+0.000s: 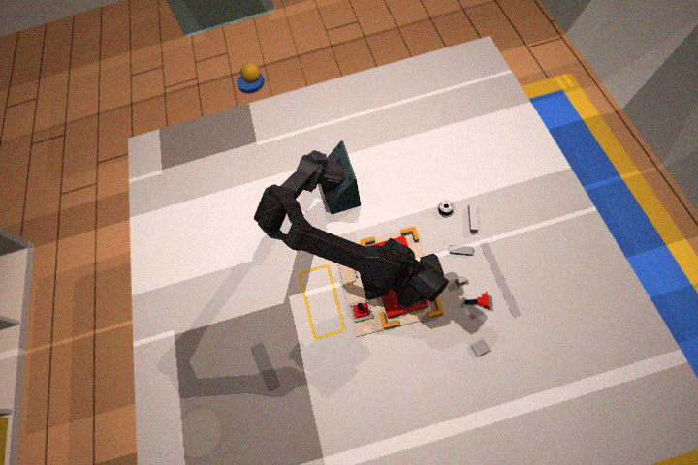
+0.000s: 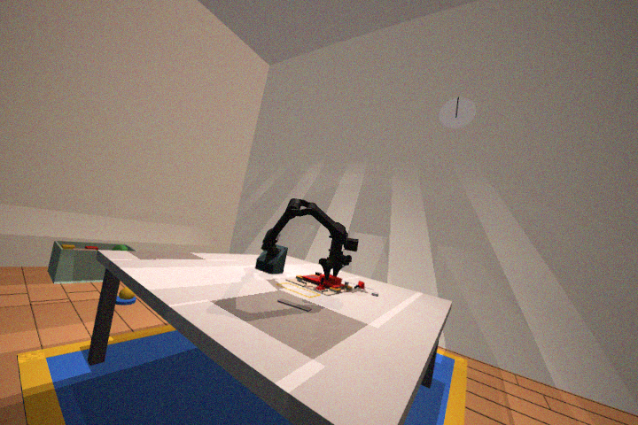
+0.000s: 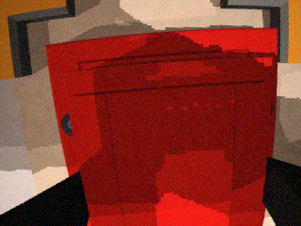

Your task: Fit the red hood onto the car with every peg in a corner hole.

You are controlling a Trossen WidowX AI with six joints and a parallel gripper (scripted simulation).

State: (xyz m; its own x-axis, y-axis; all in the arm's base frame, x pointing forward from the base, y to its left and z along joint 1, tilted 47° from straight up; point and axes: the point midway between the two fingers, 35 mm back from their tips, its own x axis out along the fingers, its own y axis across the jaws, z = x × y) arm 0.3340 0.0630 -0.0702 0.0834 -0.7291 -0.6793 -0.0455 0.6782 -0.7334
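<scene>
Right now the red hood is right at my gripper tip. Round my gripper tip: grey bar 25 cm to the left, 4 cm below, 2 cm ahead; engine block 2 cm below.
</scene>
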